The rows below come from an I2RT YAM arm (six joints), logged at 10 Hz.
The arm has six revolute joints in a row. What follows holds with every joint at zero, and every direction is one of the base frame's. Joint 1 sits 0.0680 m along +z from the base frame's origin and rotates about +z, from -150.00 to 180.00 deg. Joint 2 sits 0.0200 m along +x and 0.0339 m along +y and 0.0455 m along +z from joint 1 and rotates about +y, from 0.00 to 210.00 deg. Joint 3 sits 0.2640 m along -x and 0.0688 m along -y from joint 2 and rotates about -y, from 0.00 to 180.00 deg. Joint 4 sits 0.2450 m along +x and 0.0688 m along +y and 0.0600 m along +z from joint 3 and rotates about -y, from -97.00 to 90.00 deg. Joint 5 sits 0.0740 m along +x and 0.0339 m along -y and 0.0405 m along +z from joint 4 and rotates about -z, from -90.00 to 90.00 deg. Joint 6 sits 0.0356 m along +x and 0.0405 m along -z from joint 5 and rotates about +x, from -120.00 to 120.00 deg. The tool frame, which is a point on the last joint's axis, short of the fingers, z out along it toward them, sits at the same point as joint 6; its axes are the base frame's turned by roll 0.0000, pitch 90.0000 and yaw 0.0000 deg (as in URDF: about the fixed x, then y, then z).
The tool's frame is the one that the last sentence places.
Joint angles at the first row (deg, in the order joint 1, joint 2, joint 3, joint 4, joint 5, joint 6):
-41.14 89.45 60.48 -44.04 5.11 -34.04
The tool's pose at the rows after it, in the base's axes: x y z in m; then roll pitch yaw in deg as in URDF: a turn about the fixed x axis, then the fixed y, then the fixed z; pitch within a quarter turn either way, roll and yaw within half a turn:
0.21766, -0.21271, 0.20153, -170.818, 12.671, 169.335
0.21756, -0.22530, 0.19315, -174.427, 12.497, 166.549
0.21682, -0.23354, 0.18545, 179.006, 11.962, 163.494
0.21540, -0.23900, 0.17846, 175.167, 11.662, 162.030
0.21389, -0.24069, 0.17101, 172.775, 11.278, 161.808
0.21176, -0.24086, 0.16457, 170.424, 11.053, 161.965
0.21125, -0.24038, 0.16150, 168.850, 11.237, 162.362
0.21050, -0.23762, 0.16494, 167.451, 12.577, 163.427
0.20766, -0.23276, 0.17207, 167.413, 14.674, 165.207
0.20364, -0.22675, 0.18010, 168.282, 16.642, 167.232
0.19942, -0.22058, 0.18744, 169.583, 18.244, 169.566
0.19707, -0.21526, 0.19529, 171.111, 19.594, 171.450
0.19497, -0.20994, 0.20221, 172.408, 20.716, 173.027
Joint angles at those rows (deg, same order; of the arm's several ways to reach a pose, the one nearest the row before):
-44.25 92.73 62.84 -44.52 0.75 -32.67
-46.23 95.91 64.52 -45.09 -2.00 -31.93
-47.91 99.00 66.50 -47.76 -7.05 -30.91
-49.09 100.99 67.27 -48.76 -10.15 -30.95
-49.70 102.26 67.05 -48.94 -12.04 -31.60
-50.21 103.15 66.59 -49.22 -13.97 -32.59
-50.39 103.62 66.40 -49.43 -15.43 -33.40
-50.38 102.83 66.16 -49.99 -17.39 -34.69
-50.36 100.69 65.18 -49.99 -18.73 -36.45
-50.30 98.02 63.88 -49.86 -19.38 -38.22
-50.19 95.40 62.61 -49.82 -19.63 -40.15
-49.87 93.08 61.88 -49.84 -19.56 -41.31
-49.50 90.97 61.23 -49.92 -19.53 -42.13

